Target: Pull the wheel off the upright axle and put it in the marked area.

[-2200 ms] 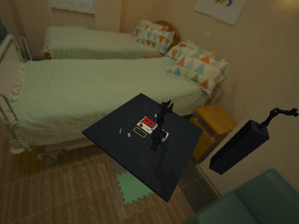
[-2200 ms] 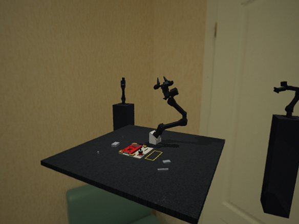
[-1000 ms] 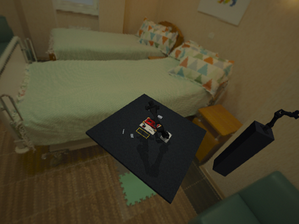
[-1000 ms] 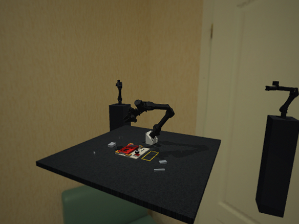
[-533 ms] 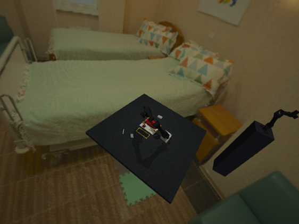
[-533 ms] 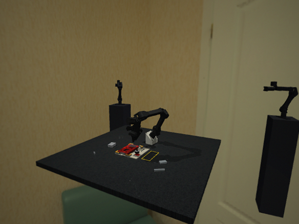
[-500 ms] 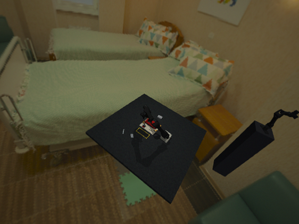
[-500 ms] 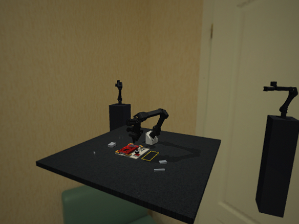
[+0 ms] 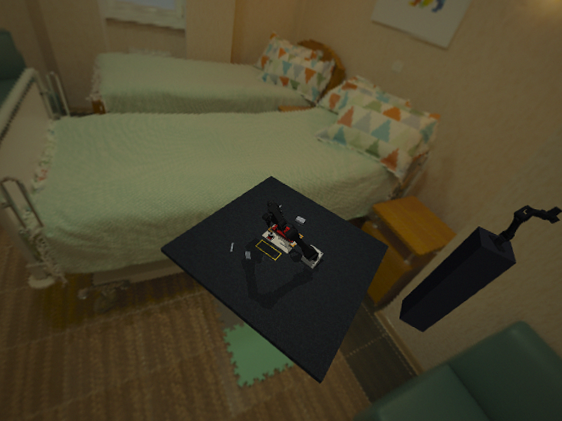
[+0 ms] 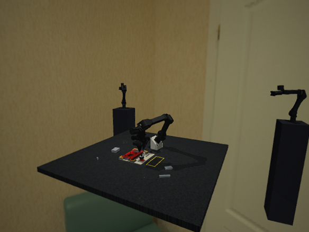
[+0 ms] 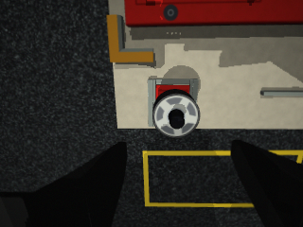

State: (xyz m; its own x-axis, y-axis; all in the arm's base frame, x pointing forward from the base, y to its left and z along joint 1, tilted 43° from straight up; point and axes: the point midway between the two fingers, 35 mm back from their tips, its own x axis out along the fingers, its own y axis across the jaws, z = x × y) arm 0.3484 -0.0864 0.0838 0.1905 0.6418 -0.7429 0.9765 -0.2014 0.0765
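Right now the dark wheel is 60 mm below my gripper tip.
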